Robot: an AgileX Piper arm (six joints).
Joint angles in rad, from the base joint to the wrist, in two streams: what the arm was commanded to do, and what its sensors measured. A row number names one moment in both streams.
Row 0, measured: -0.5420, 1.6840, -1.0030, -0.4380, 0.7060, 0.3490
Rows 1 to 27, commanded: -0.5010, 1.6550, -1.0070, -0.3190, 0.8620, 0.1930; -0.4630, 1.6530, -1.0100, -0.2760, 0.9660, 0.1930; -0.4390, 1.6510, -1.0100, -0.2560, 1.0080, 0.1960; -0.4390, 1.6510, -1.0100, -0.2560, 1.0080, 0.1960; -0.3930, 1.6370, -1.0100, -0.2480, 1.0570, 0.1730; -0.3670, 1.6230, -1.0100, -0.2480, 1.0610, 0.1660; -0.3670, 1.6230, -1.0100, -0.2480, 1.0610, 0.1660; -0.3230, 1.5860, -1.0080, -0.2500, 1.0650, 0.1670; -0.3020, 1.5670, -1.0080, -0.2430, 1.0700, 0.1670; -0.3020, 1.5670, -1.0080, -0.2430, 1.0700, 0.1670; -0.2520, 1.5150, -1.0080, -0.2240, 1.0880, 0.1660; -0.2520, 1.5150, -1.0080, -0.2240, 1.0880, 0.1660; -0.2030, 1.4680, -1.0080, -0.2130, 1.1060, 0.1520; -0.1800, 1.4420, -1.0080, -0.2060, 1.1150, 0.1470; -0.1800, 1.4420, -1.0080, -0.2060, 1.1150, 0.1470; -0.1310, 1.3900, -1.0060, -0.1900, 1.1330, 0.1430; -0.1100, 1.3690, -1.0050, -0.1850, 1.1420, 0.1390; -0.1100, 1.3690, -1.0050, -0.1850, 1.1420, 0.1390; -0.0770, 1.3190, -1.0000, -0.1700, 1.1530, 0.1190; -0.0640, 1.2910, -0.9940, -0.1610, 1.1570, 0.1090; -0.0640, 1.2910, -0.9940, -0.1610, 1.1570, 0.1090; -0.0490, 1.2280, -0.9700, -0.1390, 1.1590, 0.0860; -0.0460, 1.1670, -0.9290, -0.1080, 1.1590, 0.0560; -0.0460, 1.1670, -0.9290, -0.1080, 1.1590, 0.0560; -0.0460, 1.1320, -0.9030, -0.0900, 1.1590, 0.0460; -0.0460, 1.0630, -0.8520, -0.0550, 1.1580, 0.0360; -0.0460, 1.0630, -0.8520, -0.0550, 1.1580, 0.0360
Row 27, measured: -0.0490, 1.1480, -0.9180, -0.0970, 1.1420, 0.0640
